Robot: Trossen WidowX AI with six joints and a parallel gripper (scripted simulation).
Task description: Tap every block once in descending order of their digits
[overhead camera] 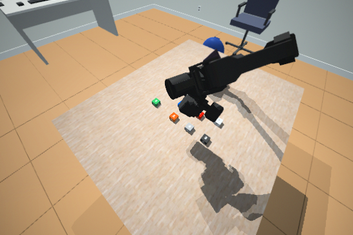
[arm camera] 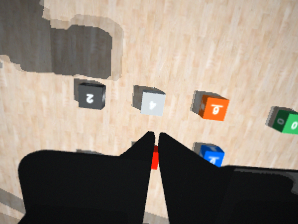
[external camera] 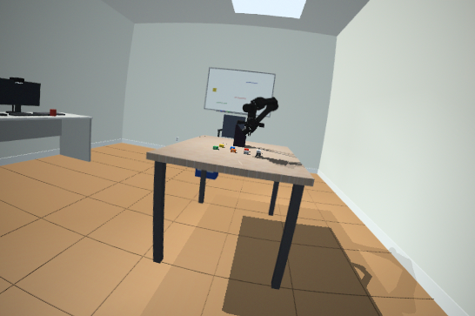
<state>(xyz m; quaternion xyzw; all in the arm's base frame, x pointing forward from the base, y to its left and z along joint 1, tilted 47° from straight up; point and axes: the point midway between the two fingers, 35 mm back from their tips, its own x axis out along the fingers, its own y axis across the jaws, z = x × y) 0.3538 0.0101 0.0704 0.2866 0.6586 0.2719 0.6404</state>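
Now: gripper tip 120 mm above the grey block marked 4. The rest, counted from my gripper tip: red block marked 3: 120 mm below, 100 mm behind, 10 mm to the right; then black block: 120 mm below, 80 mm to the left; then orange block: 120 mm below, 90 mm to the right.
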